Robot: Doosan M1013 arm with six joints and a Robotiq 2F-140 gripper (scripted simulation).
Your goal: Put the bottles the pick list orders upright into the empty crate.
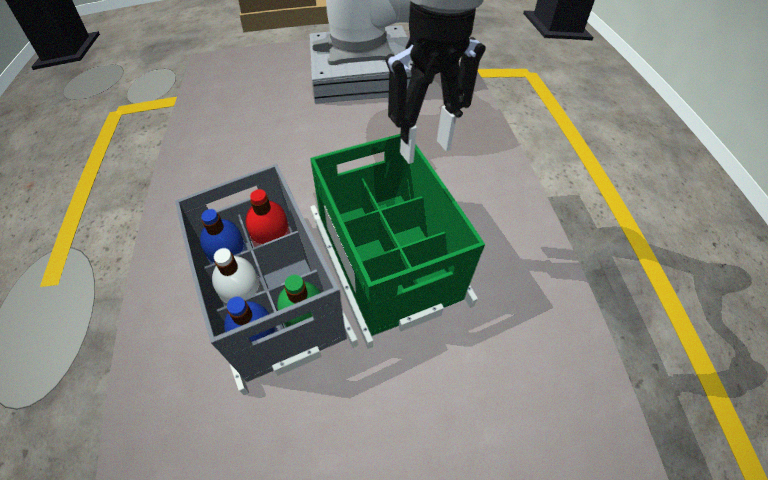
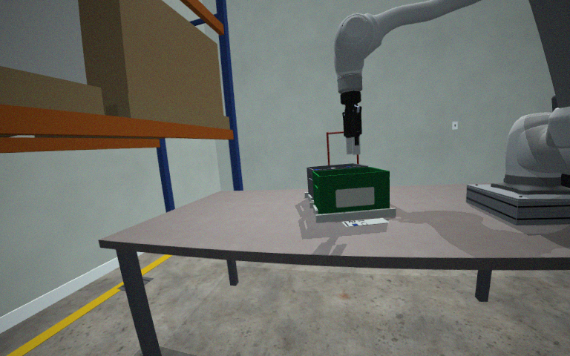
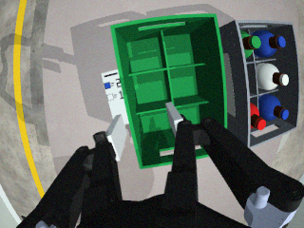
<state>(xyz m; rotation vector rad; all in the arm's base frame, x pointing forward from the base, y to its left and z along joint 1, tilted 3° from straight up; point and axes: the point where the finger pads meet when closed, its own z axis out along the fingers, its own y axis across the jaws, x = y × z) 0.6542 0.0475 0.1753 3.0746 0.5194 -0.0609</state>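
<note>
Now: hand 270 mm to the left of the red-label bottle, 190 mm above it and 20 mm past it. Round my hand: pick list: 280 mm below, 80 mm to the left, 30 mm behind; green crate: 190 mm below, 50 mm to the right, 20 mm ahead; green bottle: 210 mm to the right, 190 mm below, 150 mm ahead.
</note>
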